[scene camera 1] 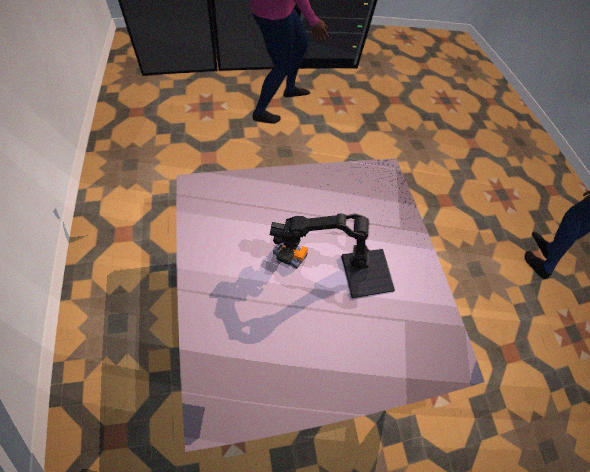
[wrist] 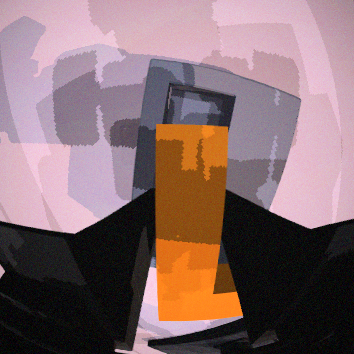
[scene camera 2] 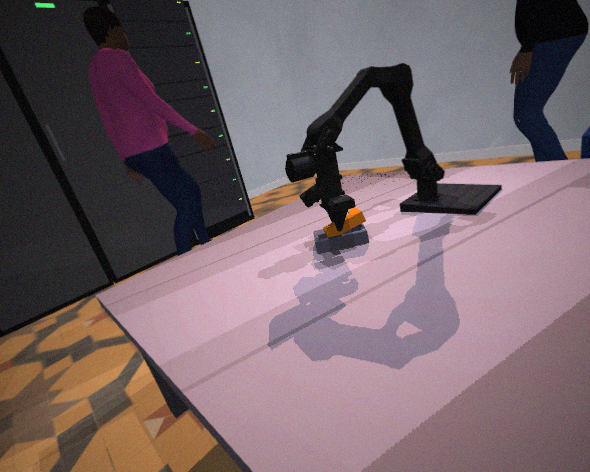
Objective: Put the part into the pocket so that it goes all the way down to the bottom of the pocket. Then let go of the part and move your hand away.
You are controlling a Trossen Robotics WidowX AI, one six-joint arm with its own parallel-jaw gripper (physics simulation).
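Places are measured from the arm's base along level axes (x ahead, y left, z up), in metres.
Pixels of known places: gripper, between the fingertips: [scene camera 1: 288, 252] [wrist: 186, 195] [scene camera 2: 338, 229]; arm's base, origin of its link: [scene camera 1: 358, 263] [wrist: 236, 343] [scene camera 2: 427, 197].
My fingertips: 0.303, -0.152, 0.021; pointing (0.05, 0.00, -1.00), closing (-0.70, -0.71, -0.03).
For each thing: its top centre in the pictures, then the offset to it from my fingertips, as dx, dy, dz. "spot": a spot on its surface instead. Level surfaces: height alone.
- orange part, centre of its top: [wrist: 221, 271] [scene camera 2: 340, 213] [scene camera 1: 294, 248] -0.024, +0.003, +0.036
- grey-blue block with the pocket, centre of its top: [wrist: 207, 195] [scene camera 2: 338, 230] [scene camera 1: 290, 251] -0.012, -0.006, -0.008
- rectangular pocket, a spot on its surface: [wrist: 201, 108] spot: +0.025, -0.040, -0.039
- pink table, height of its surface: dz -0.044
The orange part [scene camera 1: 300, 254] [scene camera 2: 356, 218] [wrist: 191, 200] is an L-shaped or stepped block. My gripper [scene camera 2: 341, 226] [wrist: 186, 195] is shut on it, with one finger on each side. The part is tilted in the scene camera 2 view, its left end lower than its right end. The grey-blue block with the pocket [scene camera 1: 293, 265] [scene camera 2: 344, 241] [wrist: 265, 130] stands on the table under the part. In the wrist view the far end of the rectangular pocket [wrist: 201, 108] shows open beyond the part's end, and the pocket is slightly turned against the part. The rest of the pocket is hidden under the part.
The arm's black base plate [scene camera 1: 372, 280] [scene camera 2: 462, 199] stands on the pink table [scene camera 1: 300, 380] [scene camera 2: 280, 415], to the right of the block. A person in a pink top [scene camera 1: 282, 45] [scene camera 2: 125, 100], another person [scene camera 1: 560, 245] [scene camera 2: 545, 75] and dark cabinets [scene camera 1: 170, 35] [scene camera 2: 45, 175] are beyond the table.
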